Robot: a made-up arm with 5 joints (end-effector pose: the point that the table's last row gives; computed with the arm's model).
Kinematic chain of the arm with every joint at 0, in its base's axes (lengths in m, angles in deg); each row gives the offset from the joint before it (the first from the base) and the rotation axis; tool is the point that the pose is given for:
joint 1: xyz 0 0 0.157 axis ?
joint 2: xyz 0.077 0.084 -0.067 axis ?
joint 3: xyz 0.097 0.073 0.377 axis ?
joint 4: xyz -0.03 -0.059 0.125 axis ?
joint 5: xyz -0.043 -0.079 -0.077 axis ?
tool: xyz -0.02 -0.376 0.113
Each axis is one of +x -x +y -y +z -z.
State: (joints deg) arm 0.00 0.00 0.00 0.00 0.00
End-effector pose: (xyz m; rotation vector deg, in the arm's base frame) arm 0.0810 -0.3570 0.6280 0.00 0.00 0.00
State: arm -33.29 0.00 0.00 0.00 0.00
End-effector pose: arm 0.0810 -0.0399 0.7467 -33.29 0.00 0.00
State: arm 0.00 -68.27 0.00 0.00 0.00
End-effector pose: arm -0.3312 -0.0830 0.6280 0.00 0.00 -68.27
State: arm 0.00 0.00 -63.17 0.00 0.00
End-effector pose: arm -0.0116 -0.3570 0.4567 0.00 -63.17 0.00
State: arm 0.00 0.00 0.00 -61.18 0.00
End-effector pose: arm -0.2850 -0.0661 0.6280 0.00 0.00 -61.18
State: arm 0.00 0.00 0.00 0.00 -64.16
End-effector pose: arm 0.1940 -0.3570 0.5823 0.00 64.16 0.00
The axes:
joint 1: +x
joint 2: +z
joint 3: +y
joint 4: +z
joint 5: -y

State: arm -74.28 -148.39 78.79 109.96 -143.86
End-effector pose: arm 0.0654 -0.1151 0.2969 -6.63 87.14 -4.28
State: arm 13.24 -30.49 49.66 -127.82 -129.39
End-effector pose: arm 0.0442 0.2368 0.8580 -100.58 -54.16 98.10
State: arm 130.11 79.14 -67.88 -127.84 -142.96
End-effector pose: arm -0.1849 -0.0008 0.2904 -45.66 7.03 -124.38
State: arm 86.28 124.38 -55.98 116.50 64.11
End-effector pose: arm -0.1472 -0.7047 0.4739 14.31 68.26 -43.69
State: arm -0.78 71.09 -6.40 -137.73 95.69
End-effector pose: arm -0.3932 0.1160 0.4574 -50.37 -82.38 -54.39
